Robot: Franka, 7 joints.
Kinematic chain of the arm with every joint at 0, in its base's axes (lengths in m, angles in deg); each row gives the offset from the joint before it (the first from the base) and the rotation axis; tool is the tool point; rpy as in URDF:
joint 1: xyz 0 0 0.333 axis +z
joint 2: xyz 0 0 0 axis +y
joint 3: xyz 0 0 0.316 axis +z
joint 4: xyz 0.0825 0 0 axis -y
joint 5: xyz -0.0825 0 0.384 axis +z
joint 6: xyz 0 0 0 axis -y
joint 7: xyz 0.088 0 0 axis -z
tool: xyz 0 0 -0.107 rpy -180 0 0
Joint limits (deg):
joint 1: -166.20..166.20
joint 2: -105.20..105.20
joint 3: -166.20..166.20
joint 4: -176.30..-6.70
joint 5: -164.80..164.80
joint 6: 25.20..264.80
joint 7: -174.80..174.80
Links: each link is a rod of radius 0.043 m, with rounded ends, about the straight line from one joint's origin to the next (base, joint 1, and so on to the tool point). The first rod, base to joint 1, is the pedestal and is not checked.
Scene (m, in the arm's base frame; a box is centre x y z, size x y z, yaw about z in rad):
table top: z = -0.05
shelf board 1: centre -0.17 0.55 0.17 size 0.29 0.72 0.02 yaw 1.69
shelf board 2: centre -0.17 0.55 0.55 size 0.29 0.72 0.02 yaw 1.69
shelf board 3: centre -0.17 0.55 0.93 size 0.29 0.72 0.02 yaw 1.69
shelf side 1: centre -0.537 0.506 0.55 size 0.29 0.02 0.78 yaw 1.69
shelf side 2: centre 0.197 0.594 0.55 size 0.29 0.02 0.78 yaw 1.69
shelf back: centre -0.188 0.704 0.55 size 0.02 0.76 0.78 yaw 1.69
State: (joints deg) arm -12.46 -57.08 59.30 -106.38 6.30 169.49 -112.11
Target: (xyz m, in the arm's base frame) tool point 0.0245 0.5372 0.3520
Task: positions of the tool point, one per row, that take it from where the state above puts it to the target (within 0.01 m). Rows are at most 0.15 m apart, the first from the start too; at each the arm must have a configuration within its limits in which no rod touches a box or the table.
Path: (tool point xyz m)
1: 0.0538 0.4724 0.7178
2: 0.0851 0.4055 0.6543
3: 0.1119 0.3338 0.5779
4: 0.0715 0.3426 0.4873
5: 0.0516 0.3241 0.4090
6: 0.0543 0.2881 0.3520
7: 0.0306 0.3724 0.3421
8: 0.0201 0.4567 0.3373
9: 0.0245 0.5372 0.3520

